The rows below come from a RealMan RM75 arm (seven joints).
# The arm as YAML. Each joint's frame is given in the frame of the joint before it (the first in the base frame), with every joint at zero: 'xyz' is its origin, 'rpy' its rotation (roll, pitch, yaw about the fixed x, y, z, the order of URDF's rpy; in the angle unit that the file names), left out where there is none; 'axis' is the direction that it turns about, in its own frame. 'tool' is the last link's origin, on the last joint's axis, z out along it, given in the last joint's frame.
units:
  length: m
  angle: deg
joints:
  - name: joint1
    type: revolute
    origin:
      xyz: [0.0, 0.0, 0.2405]
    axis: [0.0, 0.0, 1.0]
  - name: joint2
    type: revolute
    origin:
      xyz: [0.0, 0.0, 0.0]
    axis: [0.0, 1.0, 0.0]
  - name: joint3
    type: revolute
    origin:
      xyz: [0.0, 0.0, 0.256]
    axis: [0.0, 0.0, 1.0]
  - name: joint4
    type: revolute
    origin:
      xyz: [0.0, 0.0, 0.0]
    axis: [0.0, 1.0, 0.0]
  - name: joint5
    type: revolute
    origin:
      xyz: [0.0, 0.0, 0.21]
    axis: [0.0, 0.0, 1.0]
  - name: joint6
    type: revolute
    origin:
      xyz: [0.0, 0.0, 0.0]
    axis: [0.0, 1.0, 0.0]
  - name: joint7
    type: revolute
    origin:
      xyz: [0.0, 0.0, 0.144]
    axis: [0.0, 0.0, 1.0]
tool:
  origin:
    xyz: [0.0, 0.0, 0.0]
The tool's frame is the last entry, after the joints.
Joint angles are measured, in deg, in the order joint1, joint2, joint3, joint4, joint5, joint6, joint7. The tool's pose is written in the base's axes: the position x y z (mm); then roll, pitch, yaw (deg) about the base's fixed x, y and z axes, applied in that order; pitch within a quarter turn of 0, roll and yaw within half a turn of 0. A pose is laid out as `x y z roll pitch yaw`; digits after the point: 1 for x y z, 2 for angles.
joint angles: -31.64 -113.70 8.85 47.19 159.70 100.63 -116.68
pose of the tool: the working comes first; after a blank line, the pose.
Where each joint sits with the arm in this pose, in the base's axes (m; each line is computed from the numbers above, not from the rounded line before):
joint1: 0.0000 0.0000 0.2405
joint2: 0.0000 0.0000 0.2405
joint3: -0.1996 0.1230 0.1376
joint4: -0.1996 0.1230 0.1376
joint5: -0.3505 0.2438 0.2196
joint6: -0.3505 0.2438 0.2196
joint7: -0.3560 0.2844 0.0816
the tool: -0.3560 0.2844 0.0816

-356.0 284.4 81.6 -173.34 -15.17 73.76
